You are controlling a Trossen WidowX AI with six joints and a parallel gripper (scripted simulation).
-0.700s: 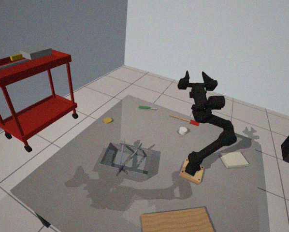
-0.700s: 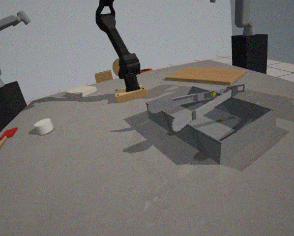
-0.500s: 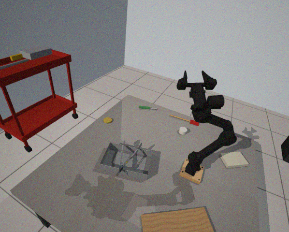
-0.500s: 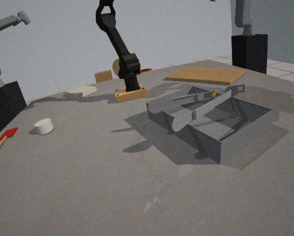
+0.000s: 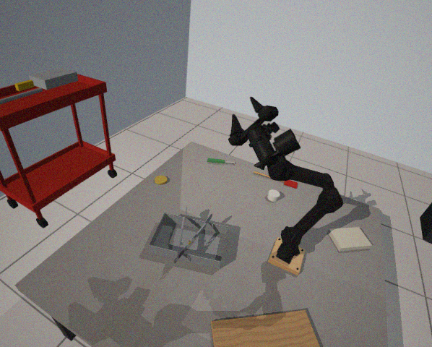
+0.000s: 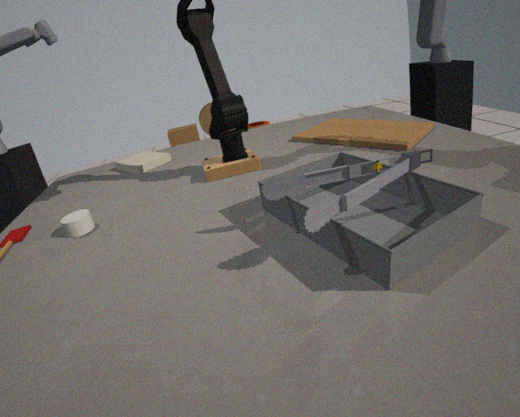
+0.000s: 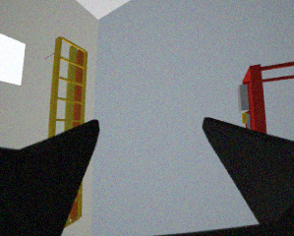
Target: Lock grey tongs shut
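Now: gripper tip 550 mm above the yellow piece, 190 mm to the right of it and 40 mm short of it. The rest, counted from my gripper tip: roasting tin: 590 mm below, 140 mm to the left, 70 mm ahead; white cylinder: 600 mm below, 390 mm to the right, 130 mm behind; yellow disc: 610 mm below, 460 mm ahead, 120 mm to the right.
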